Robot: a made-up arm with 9 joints. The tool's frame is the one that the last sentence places.
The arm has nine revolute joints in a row. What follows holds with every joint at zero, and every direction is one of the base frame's.
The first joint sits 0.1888 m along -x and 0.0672 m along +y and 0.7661 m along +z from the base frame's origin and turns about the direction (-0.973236, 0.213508, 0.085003).
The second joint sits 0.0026 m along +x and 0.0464 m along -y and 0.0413 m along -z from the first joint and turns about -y.
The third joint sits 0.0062 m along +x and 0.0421 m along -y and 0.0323 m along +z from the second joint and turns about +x.
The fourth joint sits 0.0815 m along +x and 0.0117 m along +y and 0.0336 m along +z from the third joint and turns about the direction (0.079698, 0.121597, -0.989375).
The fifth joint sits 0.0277 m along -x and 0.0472 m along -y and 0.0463 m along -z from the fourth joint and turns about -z.
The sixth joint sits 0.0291 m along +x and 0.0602 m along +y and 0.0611 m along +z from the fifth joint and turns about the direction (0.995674, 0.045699, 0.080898).
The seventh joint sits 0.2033 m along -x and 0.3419 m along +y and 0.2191 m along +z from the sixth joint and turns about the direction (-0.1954, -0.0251, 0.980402).
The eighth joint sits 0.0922 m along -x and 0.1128 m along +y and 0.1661 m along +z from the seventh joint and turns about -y.
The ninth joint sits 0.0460 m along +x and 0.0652 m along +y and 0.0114 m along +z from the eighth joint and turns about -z.
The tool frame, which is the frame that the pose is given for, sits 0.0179 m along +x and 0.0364 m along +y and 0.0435 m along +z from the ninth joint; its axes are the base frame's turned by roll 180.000, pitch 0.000 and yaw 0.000 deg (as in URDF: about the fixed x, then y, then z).
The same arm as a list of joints. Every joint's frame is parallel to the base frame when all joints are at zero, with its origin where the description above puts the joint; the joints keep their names.
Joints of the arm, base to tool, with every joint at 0 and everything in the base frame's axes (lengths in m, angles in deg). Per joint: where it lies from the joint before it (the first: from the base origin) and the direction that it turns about. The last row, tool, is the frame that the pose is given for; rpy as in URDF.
joint 1: axis -0.973236 0.213508 0.085003 origin -0.1888 0.0672 0.7661
joint 2: axis 0 -1 0 origin 0.0026 -0.0464 -0.0413
joint 3: axis 1 0 0 origin 0.0062 -0.0421 0.0323
joint 4: axis 0.079698 0.121597 -0.989375 origin 0.0815 0.0117 0.0336
joint 5: axis 0 0 -1 origin -0.0277 -0.0472 -0.0463
joint 6: axis 0.995674 0.045699 0.080898 origin 0.0291 0.0602 0.0611
joint 7: axis -0.1954 -0.0251 0.980402 origin -0.2033 0.3419 0.2191
joint 8: axis 0 -1 0 origin -0.0922 0.1128 0.1661
joint 9: axis 0 0 -1 origin 0.046 0.0652 0.0114
tool: origin 0.0179 0.0364 0.0435 rpy 180 0 0

